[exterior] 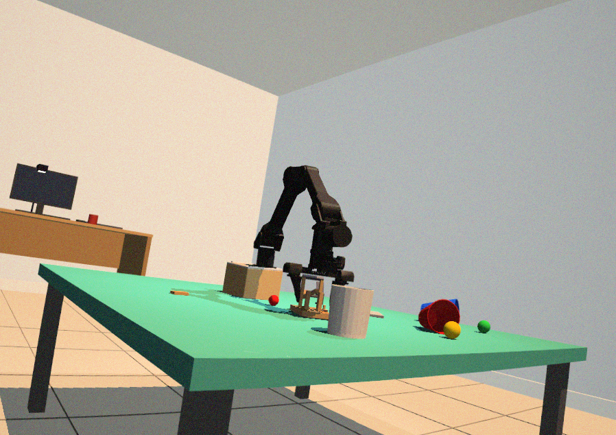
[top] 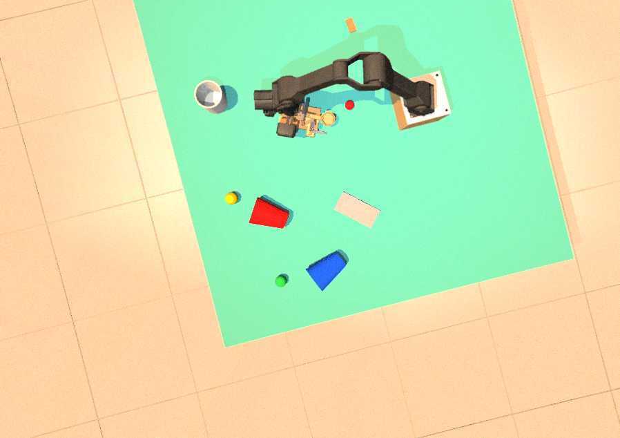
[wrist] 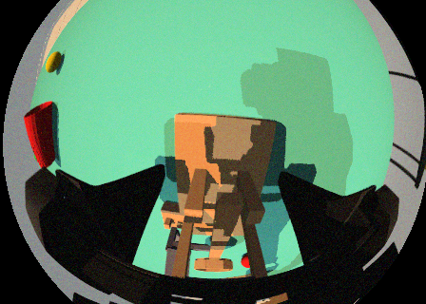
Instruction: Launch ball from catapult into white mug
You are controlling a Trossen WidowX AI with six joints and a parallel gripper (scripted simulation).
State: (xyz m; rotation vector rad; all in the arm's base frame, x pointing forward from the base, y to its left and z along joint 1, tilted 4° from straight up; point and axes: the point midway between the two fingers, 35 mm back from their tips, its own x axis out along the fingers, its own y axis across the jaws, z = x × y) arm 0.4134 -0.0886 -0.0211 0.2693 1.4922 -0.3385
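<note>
Now: gripper tip 21 cm past the red ball, 2 cm above it and 1 cm to the right of it. From my gripper tip the other things lie so: wooden catapult (6 cm behind, 4 cm to the left, 2 cm above); then white mug (25 cm ahead, 11 cm to the right, 1 cm below); then yellow ball (27 cm ahead, 24 cm to the left, 1 cm below).
</note>
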